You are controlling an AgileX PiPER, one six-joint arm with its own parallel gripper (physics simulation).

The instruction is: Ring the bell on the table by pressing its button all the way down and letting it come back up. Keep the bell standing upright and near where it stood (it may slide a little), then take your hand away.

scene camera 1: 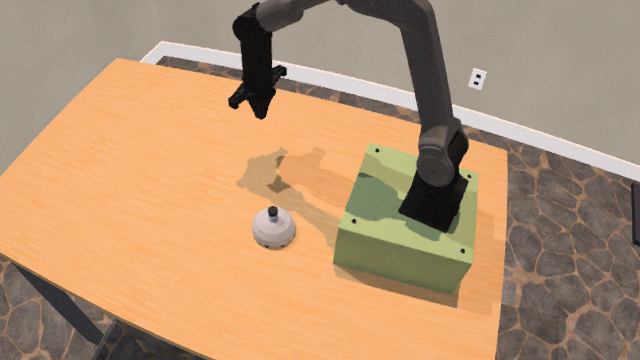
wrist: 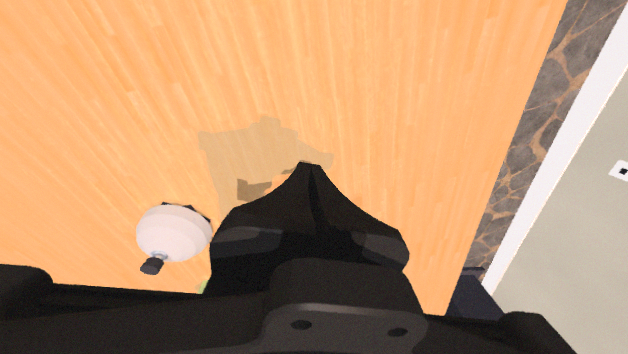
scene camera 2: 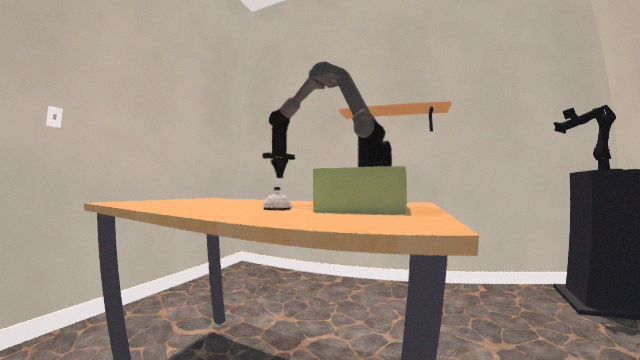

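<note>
The bell is a light grey dome standing upright on the table. Its black button stands up at the top. My gripper is shut and empty, with its fingertips together and pointing down. It hangs in the air above the table, apart from the bell. In the wrist view the bell lies to the left of the fingers. In scene camera 1 the gripper shows farther back than the bell, towards the wall.
A green box carries the arm's base, to the right of the bell in both scene views. The gripper's shadow lies on the table behind the bell. A wall shelf and a black cabinet with another arm stand beyond the table.
</note>
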